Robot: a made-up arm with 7 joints.
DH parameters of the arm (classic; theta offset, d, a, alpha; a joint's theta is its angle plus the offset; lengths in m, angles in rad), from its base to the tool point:
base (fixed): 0 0.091 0.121 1.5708
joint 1: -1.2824 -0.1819 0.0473 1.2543
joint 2: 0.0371 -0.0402 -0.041 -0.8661
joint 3: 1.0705 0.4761 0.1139 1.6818
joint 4: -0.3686 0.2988 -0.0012 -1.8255
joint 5: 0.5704 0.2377 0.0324 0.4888
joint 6: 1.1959 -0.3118 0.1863 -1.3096
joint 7: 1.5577 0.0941 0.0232 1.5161
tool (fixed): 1.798 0.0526 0 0
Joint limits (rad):
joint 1: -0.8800..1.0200
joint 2: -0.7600..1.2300
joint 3: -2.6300..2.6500
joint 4: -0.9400..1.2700
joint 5: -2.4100..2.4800
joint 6: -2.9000..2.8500
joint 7: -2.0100..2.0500
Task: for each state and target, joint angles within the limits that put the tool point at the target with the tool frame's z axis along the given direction. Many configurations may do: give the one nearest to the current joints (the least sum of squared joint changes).
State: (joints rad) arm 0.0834 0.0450 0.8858 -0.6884 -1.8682 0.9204 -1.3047
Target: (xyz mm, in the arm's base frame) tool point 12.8 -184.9 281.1 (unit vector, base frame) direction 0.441 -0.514 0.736
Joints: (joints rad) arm 0.1782 0.4639 0.6030 -0.9400 -1.2047 0.7757 -1.3739
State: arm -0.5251 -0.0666 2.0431 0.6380 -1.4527 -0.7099 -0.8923
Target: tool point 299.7 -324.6 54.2 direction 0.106 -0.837 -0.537
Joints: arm -0.3862 -0.5666 1.5244 -0.2824 -0.9923 -0.6929 -1.7199
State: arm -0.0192 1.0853 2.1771 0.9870 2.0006 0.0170 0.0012
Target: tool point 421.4 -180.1 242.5 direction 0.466 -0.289 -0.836
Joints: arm -0.2336 0.7672 1.9547 1.2584 1.3946 0.1828 0.1609
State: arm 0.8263 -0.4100 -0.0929 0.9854 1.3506 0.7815 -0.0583
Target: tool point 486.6 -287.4 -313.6 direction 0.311 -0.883 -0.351
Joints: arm 0.8278 0.1327 0.0366 0.5041 1.7025 1.6584 -0.6575
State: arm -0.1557 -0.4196 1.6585 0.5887 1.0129 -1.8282 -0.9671
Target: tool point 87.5 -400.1 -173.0 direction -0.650 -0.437 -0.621
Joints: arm -0.7355 -0.6703 1.4439 1.2700 0.2088 -2.0491 -1.3140
